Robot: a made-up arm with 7 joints.
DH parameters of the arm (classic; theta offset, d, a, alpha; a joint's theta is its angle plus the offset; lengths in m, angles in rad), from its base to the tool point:
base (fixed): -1.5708 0.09 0 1.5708
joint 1: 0 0.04 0.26 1.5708
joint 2: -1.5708 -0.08 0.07 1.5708
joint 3: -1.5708 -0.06 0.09 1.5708
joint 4: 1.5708 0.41 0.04 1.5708
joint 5: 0 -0.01 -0.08 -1.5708
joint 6: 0 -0.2 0.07 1.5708
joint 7: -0.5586 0 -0.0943 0
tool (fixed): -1.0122 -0.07 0 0
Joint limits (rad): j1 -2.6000..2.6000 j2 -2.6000..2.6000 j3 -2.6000..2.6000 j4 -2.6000..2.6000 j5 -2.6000..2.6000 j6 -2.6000..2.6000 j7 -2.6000..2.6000
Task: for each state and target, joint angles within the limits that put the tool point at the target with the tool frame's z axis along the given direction. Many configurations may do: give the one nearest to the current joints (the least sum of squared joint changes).
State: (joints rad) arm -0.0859 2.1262 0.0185 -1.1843 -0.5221 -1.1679 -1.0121
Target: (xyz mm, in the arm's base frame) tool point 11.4 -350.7 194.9 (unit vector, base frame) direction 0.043 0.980 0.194
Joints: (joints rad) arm -0.9277 2.4370 0.5379 -1.3749 -0.1067 -1.1972 -0.8494
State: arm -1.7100 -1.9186 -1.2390 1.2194 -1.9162 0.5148 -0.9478
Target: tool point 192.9 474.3 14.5 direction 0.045 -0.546 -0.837
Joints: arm -2.0123 -2.3730 -1.1579 0.9541 -2.1144 0.8111 -1.0209
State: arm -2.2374 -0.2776 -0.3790 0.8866 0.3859 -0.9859 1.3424
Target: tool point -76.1 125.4 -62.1 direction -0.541 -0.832 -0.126
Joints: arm -1.8185 -0.2452 -0.7578 0.4623 0.7214 -0.3217 1.6166
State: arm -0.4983 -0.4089 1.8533 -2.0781 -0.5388 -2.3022 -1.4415
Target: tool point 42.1 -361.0 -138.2 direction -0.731 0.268 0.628
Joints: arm -1.3415 -1.0208 1.5806 -2.2958 0.2276 -2.6000 -2.0912
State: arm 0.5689 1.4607 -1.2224 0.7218 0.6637 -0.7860 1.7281
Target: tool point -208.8 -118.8 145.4 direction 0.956 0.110 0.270
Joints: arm 0.0815 1.7030 -0.8466 0.9385 -0.2389 0.2882 1.7279
